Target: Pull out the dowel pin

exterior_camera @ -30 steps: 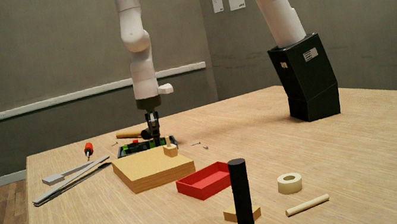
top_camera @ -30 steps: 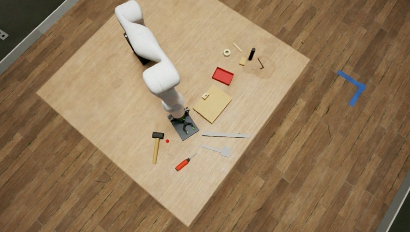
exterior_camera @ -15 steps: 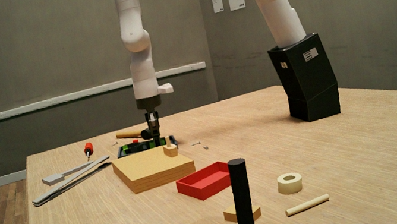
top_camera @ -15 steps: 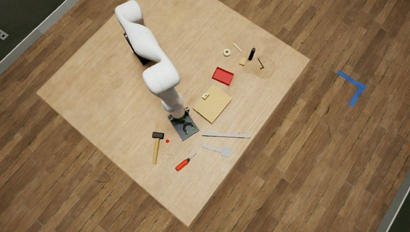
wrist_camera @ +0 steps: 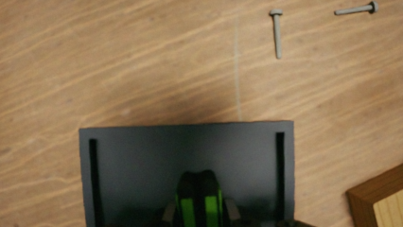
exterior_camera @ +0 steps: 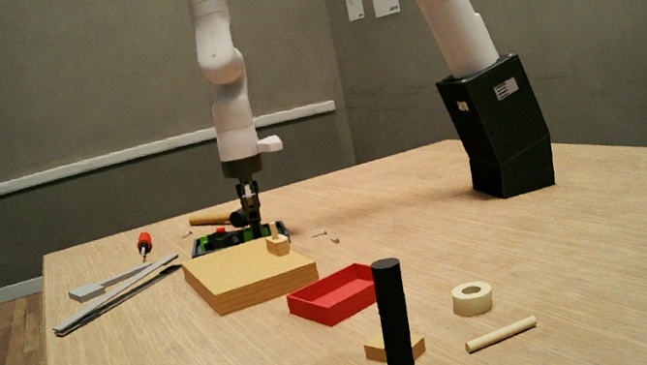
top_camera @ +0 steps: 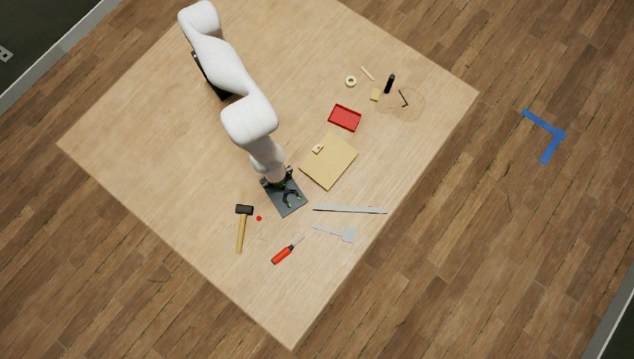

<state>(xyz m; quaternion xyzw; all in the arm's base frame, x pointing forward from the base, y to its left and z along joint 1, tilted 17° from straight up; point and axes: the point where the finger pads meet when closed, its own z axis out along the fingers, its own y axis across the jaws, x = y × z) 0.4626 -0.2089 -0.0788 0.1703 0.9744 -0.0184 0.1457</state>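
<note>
The grey tray lies 30 mm ahead of my hand, 20 mm to the right of it and 20 mm below it. Also, from my hand: wooden block: 200 mm to the left, 50 mm ahead, 20 mm above; tan bench board: 190 mm to the left, 100 mm ahead; dowel pin: 200 mm to the left, 50 mm ahead, 30 mm above.
</note>
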